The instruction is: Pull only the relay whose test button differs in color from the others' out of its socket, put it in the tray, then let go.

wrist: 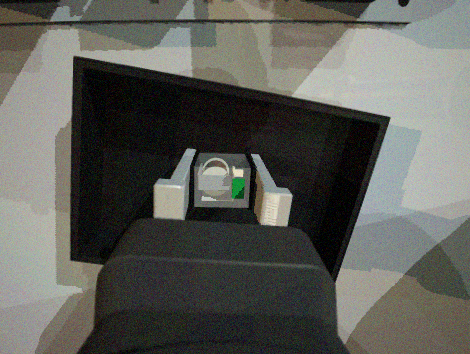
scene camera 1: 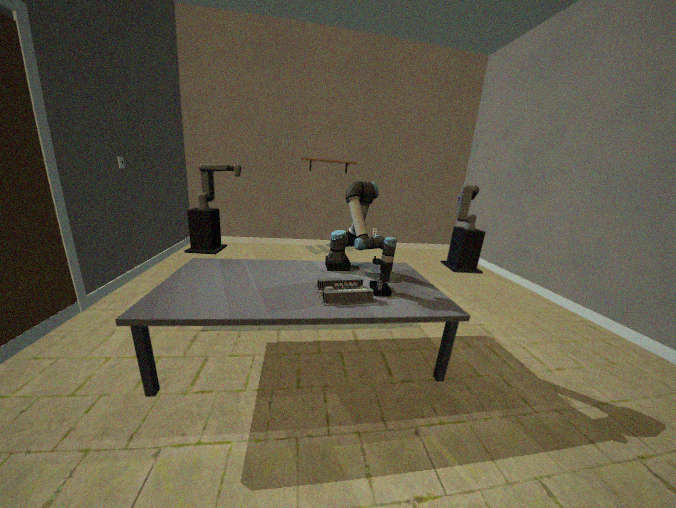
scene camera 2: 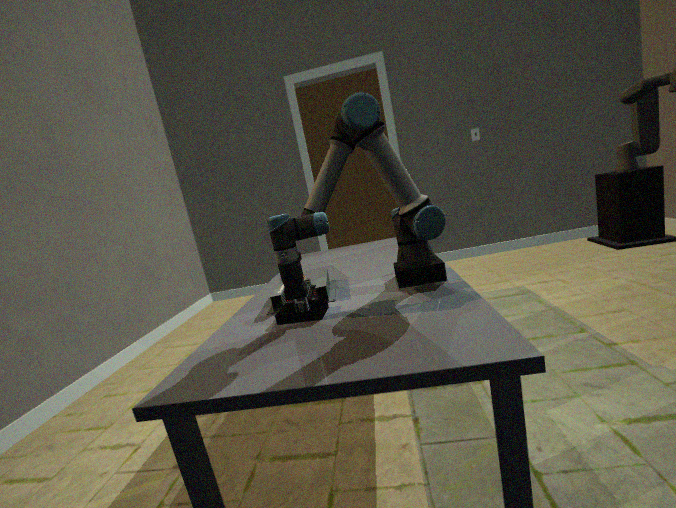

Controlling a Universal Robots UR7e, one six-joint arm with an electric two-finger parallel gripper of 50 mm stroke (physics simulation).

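My gripper is shut on a relay. The relay has a clear grey case with a green test button, and in the wrist view it sits upright between the two pale fingers. The black tray surrounds the relay and fingers in the wrist view. The relay is within the tray's outline; its height above the tray floor is hard to tell. Other relays stand in a row, small and blurred; their button colours cannot be read.
A long grey box-like housing stands left of the tray on the table in scene camera 1. A panel edge crosses the top of the wrist view. Two other arms stand on black pedestals beyond the table.
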